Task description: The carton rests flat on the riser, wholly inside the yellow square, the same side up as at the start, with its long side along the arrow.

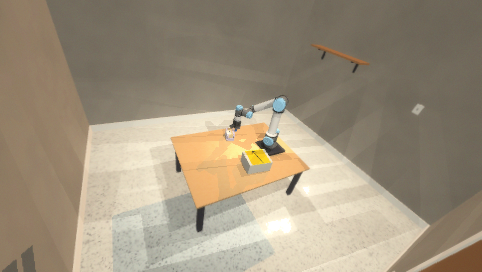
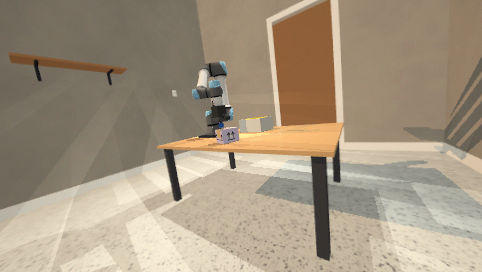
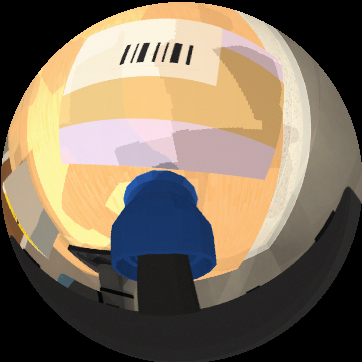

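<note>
The carton (image 1: 229,134) (image 2: 228,135) (image 3: 151,97) stands on the table near its far corner. It has lilac sides with two up-arrows, a tan band across the top and a white barcode label. My blue suction cup (image 1: 235,129) (image 2: 221,125) (image 3: 159,184) hangs straight down, very close over the carton's top near one edge. I cannot tell whether it touches, and it holds nothing. The white riser (image 1: 256,167) (image 2: 256,124) stands near the arm's base. Its top bears the yellow square (image 1: 262,158) and a black arrow (image 1: 258,155), with nothing on it.
The wooden table (image 1: 215,175) (image 2: 296,135) has black legs. The arm's base (image 1: 269,147) is mounted on its far right side, beside the riser. A wall shelf (image 1: 338,54) (image 2: 63,63) and a door (image 2: 303,67) are well away.
</note>
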